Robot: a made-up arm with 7 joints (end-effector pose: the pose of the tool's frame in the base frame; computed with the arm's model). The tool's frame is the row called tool.
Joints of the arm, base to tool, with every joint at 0 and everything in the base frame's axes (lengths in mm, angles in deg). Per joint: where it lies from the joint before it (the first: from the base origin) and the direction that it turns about. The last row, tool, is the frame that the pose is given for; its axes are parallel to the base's.
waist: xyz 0.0 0.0 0.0 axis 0 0.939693 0.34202
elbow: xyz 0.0 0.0 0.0 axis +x
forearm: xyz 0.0 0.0 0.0 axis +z
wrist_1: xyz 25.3 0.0 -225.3 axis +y
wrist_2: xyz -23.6 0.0 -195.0 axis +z
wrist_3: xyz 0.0 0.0 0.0 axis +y
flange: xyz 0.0 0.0 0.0 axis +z
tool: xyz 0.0 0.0 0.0
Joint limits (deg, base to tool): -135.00..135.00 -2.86..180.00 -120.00..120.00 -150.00..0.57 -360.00..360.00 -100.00..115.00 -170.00..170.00
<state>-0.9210 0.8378 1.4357 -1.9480 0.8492 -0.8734 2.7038</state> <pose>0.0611 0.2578 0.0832 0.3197 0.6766 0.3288 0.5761</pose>
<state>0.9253 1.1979 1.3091 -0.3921 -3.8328 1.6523 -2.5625</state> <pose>-0.1615 0.3894 -0.0146 0.7073 0.3428 -0.5172 -0.3387</pose>
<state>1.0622 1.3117 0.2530 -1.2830 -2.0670 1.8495 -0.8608</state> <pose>-0.0175 0.3428 -0.1281 0.3250 -0.7079 -0.5984 0.1876</pose>
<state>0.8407 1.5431 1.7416 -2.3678 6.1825 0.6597 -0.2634</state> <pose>0.0736 0.1138 0.1548 0.1061 0.8459 -0.4470 -0.2709</pose>
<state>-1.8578 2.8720 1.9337 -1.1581 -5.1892 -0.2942 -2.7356</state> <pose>-0.3356 0.0965 -0.1469 0.3142 -0.2675 -0.0182 -0.9107</pose>
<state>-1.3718 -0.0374 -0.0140 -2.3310 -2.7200 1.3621 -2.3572</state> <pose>0.1333 -0.0951 0.1353 0.7250 0.5789 0.3498 0.1298</pose>
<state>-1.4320 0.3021 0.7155 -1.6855 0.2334 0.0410 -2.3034</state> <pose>0.2539 0.0809 0.1715 0.1709 0.8565 -0.4832 0.0607</pose>
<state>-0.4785 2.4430 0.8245 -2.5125 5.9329 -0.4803 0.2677</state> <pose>0.0305 -0.0486 0.1693 0.4700 -0.4078 0.2055 0.7553</pose>
